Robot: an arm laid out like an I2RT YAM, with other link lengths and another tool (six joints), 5 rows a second.
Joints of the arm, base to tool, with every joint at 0 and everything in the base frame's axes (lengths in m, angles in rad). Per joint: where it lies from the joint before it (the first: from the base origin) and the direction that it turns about. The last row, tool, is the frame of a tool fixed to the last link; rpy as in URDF.
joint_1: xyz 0 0 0.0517 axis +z
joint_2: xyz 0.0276 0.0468 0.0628 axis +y
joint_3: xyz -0.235 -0.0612 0 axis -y
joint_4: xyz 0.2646 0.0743 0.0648 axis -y
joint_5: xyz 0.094 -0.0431 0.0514 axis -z
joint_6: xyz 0.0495 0 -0.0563 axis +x
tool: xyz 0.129 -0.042 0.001 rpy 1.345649 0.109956 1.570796
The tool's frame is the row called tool.
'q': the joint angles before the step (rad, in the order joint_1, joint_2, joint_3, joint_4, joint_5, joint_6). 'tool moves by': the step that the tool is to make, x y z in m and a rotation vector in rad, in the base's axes. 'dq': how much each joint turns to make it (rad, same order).
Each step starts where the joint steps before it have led.
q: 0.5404 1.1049 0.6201 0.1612 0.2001 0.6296
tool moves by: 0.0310 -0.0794 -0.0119 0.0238 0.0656 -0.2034
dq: -0.2109 0.0529 0.0472 -0.0520 -0.0239 0.0443
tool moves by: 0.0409 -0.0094 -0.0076 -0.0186 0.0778 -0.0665
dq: -0.0405 0.2320 0.2141 -0.0648 0.0213 0.0164
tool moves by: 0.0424 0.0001 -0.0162 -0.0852 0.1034 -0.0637
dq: 0.0046 0.2731 0.2834 -0.1313 0.0851 -0.0110
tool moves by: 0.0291 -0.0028 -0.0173 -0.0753 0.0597 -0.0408
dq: -0.0005 0.1892 0.1912 -0.0741 0.0647 -0.0222
